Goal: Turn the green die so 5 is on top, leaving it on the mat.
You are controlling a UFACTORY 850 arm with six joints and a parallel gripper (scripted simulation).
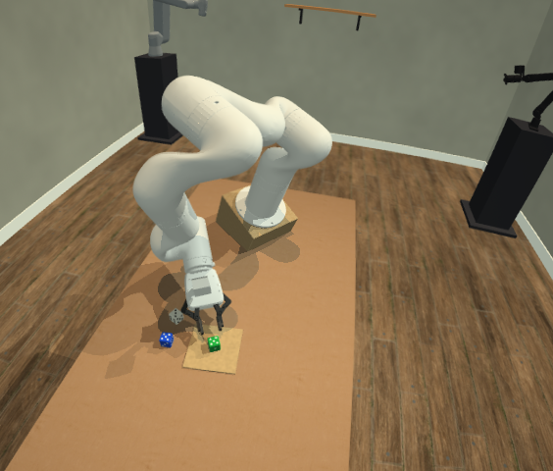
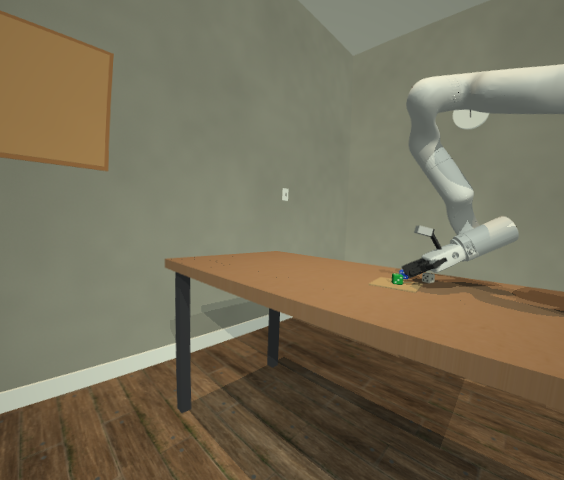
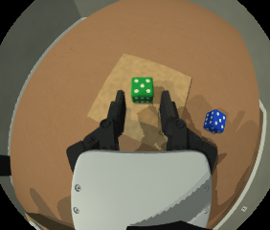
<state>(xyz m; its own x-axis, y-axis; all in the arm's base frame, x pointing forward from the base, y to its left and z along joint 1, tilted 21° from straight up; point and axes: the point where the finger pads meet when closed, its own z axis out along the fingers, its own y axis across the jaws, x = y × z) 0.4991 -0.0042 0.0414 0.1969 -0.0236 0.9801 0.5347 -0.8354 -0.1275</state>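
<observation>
My gripper is now 3 cm short of the green die, 2 cm to the right of it and 3 cm above it. Round my hand: blue die 6 cm ahead, 11 cm to the right, 4 cm below; tan mat 3 cm ahead, 2 cm to the left, 5 cm below; white die 2 cm behind, 12 cm to the right, 4 cm below.
</observation>
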